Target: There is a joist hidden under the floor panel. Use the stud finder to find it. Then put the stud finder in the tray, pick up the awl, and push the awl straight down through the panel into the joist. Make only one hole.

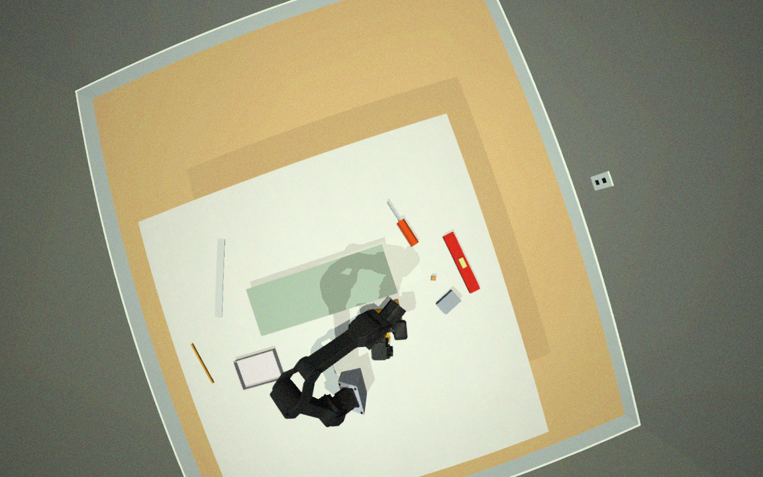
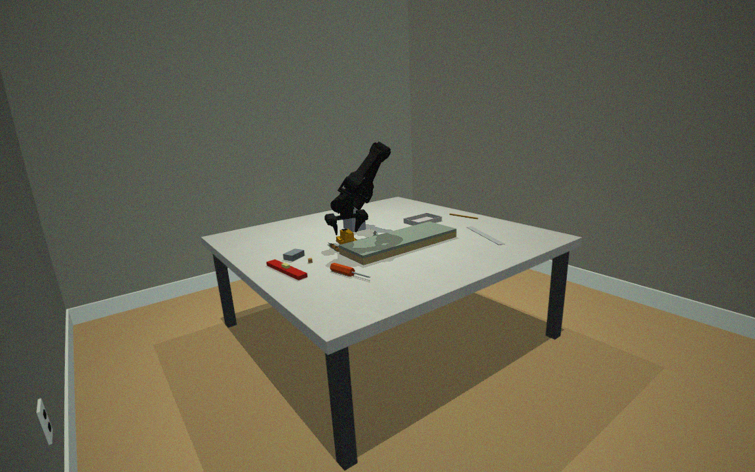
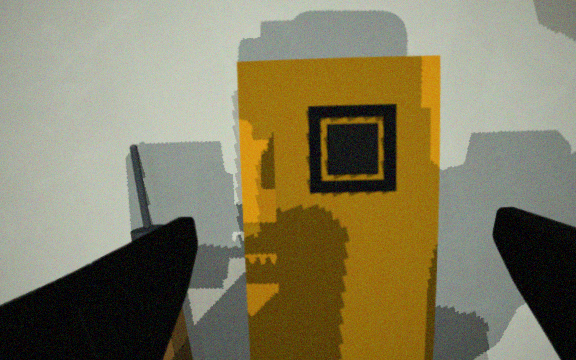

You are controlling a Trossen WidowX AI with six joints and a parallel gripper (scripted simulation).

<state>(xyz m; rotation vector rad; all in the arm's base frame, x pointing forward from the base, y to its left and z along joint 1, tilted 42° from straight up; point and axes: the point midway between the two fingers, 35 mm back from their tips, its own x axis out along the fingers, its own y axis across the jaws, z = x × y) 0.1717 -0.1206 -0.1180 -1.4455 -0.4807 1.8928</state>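
The yellow stud finder is 1 cm behind my gripper tip. Also, from my gripper tip: awl: 8 cm to the right, 4 cm below; grey block: 27 cm to the right, 3 cm below, 1 cm behind; small brown cube: 25 cm to the right, 9 cm ahead, 4 cm below.
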